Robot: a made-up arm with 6 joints. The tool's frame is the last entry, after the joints. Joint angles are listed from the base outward. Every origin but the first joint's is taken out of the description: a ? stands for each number. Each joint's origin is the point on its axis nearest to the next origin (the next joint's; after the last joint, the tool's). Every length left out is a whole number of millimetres.
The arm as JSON. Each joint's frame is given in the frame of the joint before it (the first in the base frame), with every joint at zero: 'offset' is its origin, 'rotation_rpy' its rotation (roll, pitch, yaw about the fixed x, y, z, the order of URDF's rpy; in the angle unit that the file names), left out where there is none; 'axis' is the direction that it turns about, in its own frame. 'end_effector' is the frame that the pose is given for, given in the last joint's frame.
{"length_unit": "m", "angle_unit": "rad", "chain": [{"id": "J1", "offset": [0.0, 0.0, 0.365], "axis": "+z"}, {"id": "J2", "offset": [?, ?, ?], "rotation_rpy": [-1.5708, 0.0, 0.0], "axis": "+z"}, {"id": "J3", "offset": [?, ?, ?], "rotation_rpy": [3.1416, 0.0, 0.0], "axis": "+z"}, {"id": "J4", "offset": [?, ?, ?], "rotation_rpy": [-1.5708, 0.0, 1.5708], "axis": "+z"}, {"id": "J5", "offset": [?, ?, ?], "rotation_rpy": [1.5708, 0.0, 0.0], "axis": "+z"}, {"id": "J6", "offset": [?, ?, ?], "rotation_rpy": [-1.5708, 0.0, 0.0], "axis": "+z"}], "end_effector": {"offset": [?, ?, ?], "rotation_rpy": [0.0, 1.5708, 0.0]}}
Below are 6 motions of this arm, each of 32 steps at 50 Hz.
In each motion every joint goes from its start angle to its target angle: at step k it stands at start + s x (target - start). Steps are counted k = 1, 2, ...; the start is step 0. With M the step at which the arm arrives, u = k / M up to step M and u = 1 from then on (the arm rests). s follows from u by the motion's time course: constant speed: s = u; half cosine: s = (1 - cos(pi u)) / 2; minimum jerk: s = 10 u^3 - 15 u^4 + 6 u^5.
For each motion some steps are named. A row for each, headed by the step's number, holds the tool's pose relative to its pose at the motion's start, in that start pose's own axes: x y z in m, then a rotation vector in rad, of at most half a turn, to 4 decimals.
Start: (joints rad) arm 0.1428 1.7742 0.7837 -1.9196 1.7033 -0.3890
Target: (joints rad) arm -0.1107 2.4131 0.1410 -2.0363 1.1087 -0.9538
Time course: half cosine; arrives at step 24
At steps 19, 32:
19: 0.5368 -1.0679 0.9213 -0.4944 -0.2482 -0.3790
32: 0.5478 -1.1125 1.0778 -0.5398 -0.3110 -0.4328

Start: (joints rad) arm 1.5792 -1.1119 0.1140 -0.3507 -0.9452 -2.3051
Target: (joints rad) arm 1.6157 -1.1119 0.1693 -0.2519 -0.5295 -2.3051
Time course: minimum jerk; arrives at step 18
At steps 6, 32:
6: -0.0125 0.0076 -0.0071 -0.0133 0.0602 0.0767
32: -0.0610 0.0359 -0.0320 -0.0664 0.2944 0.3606

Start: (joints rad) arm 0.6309 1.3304 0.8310 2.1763 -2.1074 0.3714
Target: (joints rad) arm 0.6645 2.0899 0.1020 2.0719 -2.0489 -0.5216
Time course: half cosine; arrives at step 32
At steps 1, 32:
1: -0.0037 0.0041 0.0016 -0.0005 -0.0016 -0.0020
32: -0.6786 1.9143 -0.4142 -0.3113 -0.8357 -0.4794

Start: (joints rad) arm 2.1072 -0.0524 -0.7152 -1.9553 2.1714 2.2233
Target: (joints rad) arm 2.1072 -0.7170 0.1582 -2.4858 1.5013 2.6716
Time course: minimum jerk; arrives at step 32
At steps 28, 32:
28: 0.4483 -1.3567 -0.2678 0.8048 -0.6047 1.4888
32: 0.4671 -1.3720 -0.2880 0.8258 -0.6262 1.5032

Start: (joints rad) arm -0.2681 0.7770 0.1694 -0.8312 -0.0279 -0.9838
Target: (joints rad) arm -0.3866 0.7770 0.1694 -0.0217 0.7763 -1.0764
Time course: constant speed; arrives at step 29
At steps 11, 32:
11: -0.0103 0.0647 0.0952 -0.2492 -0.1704 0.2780
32: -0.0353 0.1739 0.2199 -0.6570 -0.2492 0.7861

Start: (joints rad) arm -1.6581 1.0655 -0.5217 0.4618 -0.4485 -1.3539
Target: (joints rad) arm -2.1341 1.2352 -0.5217 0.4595 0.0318 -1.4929
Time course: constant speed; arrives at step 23
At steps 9, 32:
9: 0.1277 -0.1350 0.0889 0.2166 0.0737 0.1489
32: 0.3342 -0.3550 0.1423 0.5809 0.1624 0.3728

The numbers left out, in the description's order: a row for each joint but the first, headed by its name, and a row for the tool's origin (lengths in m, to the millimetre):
J2: 0.0 0.0 0.0
J3: 0.0 -1.062 0.0
J4: 1.113 0.0 0.0
J5: 0.0 -0.189 0.0
J6: 0.0 0.0 0.0
tool: 0.0 0.0 0.0

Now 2 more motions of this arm.
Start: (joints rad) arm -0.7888 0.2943 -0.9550 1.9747 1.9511 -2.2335
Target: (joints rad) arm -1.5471 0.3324 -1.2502 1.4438 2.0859 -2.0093
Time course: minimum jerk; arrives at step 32
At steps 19, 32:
19: -0.2169 -0.1895 -0.3728 -0.2729 -0.7164 0.5118
32: -0.1995 -0.2948 -0.5532 -0.4328 -1.0961 0.7185

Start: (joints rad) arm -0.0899 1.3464 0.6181 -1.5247 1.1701 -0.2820
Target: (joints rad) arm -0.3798 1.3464 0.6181 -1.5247 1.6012 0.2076
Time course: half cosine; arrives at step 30
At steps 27, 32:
27: 0.4235 -0.0011 0.2475 -0.4337 -0.6430 -0.1634
32: 0.4333 -0.0020 0.2550 -0.4446 -0.6583 -0.1718

